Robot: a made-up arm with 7 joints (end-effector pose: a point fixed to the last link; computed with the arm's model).
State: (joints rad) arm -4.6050 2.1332 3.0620 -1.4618 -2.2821 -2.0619 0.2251
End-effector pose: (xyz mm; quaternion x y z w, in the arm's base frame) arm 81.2 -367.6 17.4 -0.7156 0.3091 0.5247 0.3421
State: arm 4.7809 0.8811 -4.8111 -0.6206 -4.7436 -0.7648 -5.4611
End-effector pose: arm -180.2 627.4 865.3 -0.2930 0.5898 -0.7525 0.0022
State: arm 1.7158 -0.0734 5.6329 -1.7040 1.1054 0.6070 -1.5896
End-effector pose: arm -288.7 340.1 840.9 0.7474 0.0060 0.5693 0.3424
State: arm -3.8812 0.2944 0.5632 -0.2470 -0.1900 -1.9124 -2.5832
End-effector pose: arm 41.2 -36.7 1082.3 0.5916 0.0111 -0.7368 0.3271
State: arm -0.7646 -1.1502 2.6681 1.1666 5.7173 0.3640 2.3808
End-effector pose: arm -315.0 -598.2 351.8 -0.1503 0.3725 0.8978 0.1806
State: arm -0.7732 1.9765 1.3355 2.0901 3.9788 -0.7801 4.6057
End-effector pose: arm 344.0 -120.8 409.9 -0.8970 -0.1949 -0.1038 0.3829
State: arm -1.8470 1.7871 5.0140 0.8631 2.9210 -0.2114 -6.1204
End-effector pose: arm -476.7 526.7 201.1 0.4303 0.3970 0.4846 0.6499
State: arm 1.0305 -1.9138 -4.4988 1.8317 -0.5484 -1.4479 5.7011
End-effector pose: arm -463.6 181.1 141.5 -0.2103 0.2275 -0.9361 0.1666
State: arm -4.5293 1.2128 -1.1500 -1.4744 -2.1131 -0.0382 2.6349
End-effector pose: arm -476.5 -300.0 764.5 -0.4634 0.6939 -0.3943 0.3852
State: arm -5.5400 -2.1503 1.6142 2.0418 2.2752 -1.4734 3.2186
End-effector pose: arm -317.8 -20.4 424.3 -0.8355 -0.5404 0.0963 0.0258
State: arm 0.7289 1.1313 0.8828 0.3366 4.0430 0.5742 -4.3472
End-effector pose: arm 555.8 -556.7 717.8 0.6524 -0.3598 -0.6647 0.0559
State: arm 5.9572 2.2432 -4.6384 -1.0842 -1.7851 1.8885 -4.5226
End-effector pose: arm 221.8 274.6 26.4 -0.2570 0.4222 0.0643 0.8669
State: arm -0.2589 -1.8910 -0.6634 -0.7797 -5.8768 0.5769 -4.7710
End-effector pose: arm -608.0 -360.9 68.2 -0.5568 0.1290 -0.5555 0.6040
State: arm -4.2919 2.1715 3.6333 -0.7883 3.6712 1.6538 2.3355
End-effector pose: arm -308.2 -188.6 -13.7 -0.0075 0.7667 -0.5999 0.2287
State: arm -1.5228 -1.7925 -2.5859 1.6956 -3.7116 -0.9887 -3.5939
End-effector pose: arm -127.9 -183.4 79.6 0.5056 -0.1513 0.0716 0.8464
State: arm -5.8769 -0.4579 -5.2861 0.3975 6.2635 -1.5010 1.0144
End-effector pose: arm -327.9 147.7 1107.2 -0.1829 0.7469 -0.6376 0.0471
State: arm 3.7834 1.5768 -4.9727 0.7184 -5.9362 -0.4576 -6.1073
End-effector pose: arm -486.4 648.4 381.2 0.6074 0.1409 0.3493 0.6994
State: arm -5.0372 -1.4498 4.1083 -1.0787 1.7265 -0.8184 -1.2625
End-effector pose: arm -514.9 460.9 631.0 0.5237 0.3338 0.5855 0.5211
